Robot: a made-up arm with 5 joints.
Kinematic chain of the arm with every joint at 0, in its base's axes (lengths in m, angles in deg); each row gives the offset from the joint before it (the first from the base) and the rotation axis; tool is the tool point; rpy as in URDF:
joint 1: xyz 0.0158 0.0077 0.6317 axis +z
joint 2: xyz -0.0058 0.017 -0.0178 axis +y
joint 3: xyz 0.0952 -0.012 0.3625 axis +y
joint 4: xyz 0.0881 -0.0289 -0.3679 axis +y
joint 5: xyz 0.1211 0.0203 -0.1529 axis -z
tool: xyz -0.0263 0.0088 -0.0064 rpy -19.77 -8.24 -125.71
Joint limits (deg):
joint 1: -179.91..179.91
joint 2: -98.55..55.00
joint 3: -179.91..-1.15
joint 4: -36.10..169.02
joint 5: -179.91..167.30
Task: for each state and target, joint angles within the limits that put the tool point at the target. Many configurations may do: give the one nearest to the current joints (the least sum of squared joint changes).
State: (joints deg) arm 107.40 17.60 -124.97 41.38 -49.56
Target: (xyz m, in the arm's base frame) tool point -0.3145 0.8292 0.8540
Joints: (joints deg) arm 113.16 47.60 -134.65 29.67 -53.20
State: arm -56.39 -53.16 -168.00 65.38 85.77
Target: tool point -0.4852 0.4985 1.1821
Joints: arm -42.48 -61.84 -176.30 78.95 82.44
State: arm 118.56 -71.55 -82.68 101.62 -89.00
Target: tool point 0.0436 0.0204 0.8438
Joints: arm 118.76 -86.35 -37.59 127.82 -94.26
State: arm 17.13 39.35 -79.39 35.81 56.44
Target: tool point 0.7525 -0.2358 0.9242
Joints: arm -20.01 19.00 -97.82 29.29 57.03
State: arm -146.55 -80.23 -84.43 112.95 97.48
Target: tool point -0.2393 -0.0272 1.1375
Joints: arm -176.77 -43.34 -81.34 99.61 101.19
